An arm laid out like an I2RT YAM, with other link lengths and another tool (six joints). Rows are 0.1 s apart.
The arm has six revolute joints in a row. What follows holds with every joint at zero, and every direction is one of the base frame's. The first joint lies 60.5 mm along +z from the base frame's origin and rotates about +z. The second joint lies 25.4 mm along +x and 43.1 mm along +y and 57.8 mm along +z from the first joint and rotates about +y. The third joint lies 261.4 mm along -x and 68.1 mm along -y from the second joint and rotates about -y. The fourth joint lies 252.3 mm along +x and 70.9 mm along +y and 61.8 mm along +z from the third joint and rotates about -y. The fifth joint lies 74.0 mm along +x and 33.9 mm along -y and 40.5 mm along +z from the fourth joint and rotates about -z. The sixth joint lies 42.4 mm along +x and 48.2 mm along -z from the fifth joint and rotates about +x. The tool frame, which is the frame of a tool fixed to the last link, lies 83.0 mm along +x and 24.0 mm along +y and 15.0 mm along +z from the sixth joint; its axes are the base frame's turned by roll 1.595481, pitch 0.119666 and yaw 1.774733 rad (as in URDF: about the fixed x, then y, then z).
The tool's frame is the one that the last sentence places.
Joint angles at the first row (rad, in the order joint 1, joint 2, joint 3, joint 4, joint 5, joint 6):
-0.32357 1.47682 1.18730 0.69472 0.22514 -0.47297
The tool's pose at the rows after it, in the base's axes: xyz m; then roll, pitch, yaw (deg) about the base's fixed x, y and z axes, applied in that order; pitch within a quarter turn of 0, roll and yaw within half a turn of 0:
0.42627, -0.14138, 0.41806, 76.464, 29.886, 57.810
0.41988, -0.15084, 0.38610, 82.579, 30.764, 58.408
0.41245, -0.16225, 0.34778, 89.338, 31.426, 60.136
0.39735, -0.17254, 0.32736, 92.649, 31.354, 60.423
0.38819, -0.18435, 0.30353, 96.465, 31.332, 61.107
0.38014, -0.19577, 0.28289, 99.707, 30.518, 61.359
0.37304, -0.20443, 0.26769, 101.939, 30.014, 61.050
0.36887, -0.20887, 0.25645, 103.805, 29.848, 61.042
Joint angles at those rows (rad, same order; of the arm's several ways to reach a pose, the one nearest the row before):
-0.32969 1.45900 1.14793 0.62754 0.28127 -0.45633
-0.34670 1.43578 1.07468 0.58499 0.30811 -0.45866
-0.37576 1.42323 0.99441 0.54938 0.31089 -0.45254
-0.41436 1.38816 0.92473 0.53249 0.29815 -0.44355
-0.45265 1.38518 0.87384 0.52211 0.28279 -0.43795
-0.48806 1.39053 0.83603 0.51278 0.27183 -0.42177
-0.51431 1.39533 0.80663 0.51091 0.27008 -0.41268
-0.52728 1.40052 0.78830 0.50539 0.27326 -0.40981

